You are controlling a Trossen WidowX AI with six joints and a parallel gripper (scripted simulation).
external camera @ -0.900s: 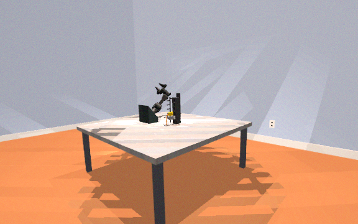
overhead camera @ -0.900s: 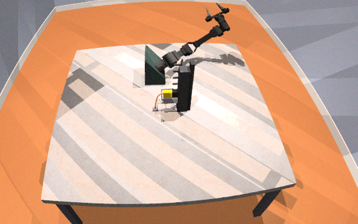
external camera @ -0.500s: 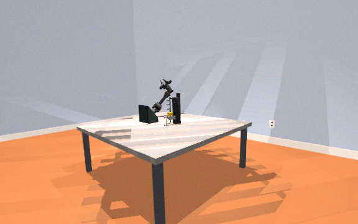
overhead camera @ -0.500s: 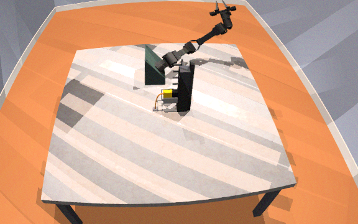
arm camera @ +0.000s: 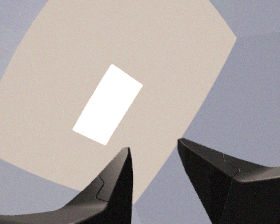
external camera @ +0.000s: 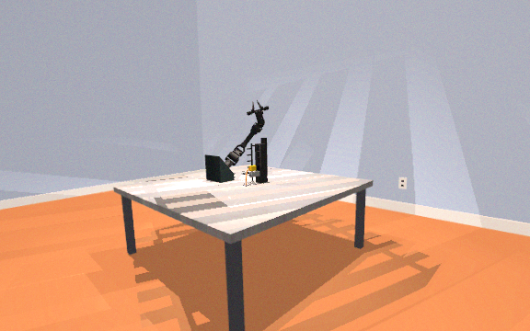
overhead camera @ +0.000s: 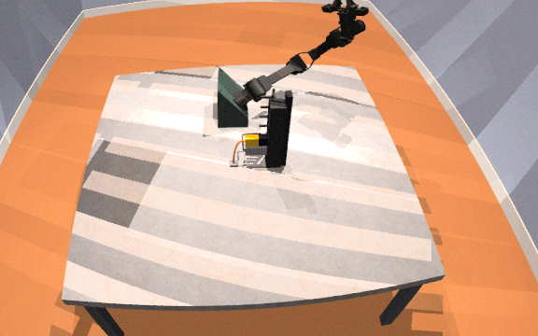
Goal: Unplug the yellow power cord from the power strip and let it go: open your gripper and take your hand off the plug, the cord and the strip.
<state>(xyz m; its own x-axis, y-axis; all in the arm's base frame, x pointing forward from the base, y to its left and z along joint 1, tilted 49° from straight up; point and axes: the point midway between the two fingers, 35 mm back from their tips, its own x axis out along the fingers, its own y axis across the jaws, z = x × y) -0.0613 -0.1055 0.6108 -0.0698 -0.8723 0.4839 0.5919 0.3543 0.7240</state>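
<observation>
Right now the yellow plug is 48 cm below my gripper tip, 36 cm ahead of it and 30 cm to the right of it.
</observation>
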